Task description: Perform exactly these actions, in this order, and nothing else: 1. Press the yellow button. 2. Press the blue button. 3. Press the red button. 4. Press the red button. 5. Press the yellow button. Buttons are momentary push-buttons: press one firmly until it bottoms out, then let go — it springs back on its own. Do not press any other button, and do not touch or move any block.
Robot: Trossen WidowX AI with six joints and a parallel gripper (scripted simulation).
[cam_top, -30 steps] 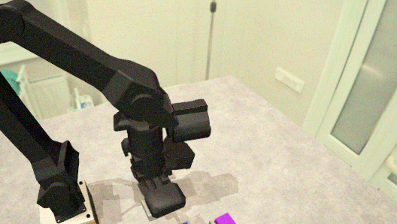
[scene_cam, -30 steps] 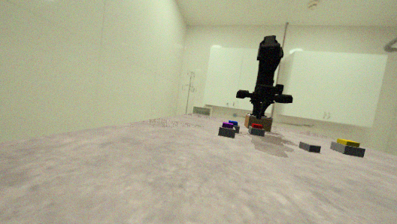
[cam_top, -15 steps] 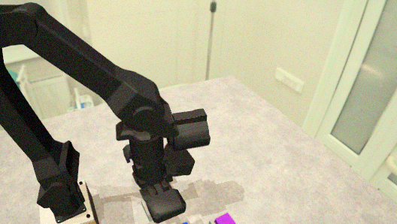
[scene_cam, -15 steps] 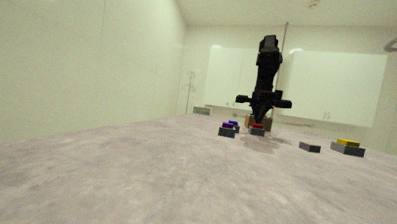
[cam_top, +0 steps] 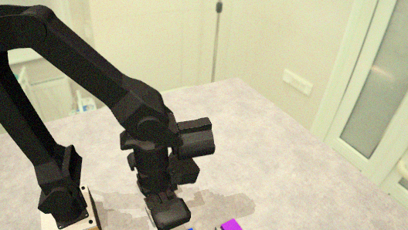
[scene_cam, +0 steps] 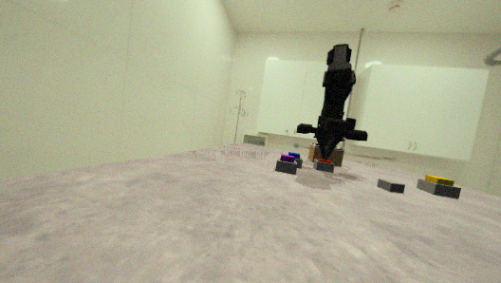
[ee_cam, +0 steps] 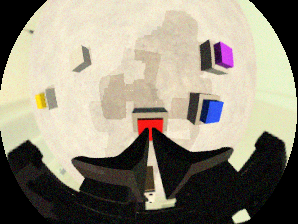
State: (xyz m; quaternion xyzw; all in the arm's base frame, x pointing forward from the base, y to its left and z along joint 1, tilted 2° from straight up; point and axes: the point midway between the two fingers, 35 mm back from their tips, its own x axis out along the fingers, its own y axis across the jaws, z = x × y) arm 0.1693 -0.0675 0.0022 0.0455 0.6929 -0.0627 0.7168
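Now: gripper tip 1 cm above the red button. Also, from my gripper tip: blue button 1 cm ahead, 10 cm to the right; then grey block 13 cm ahead, 10 cm to the left, 2 cm below; then purple button 9 cm ahead, 13 cm to the right.
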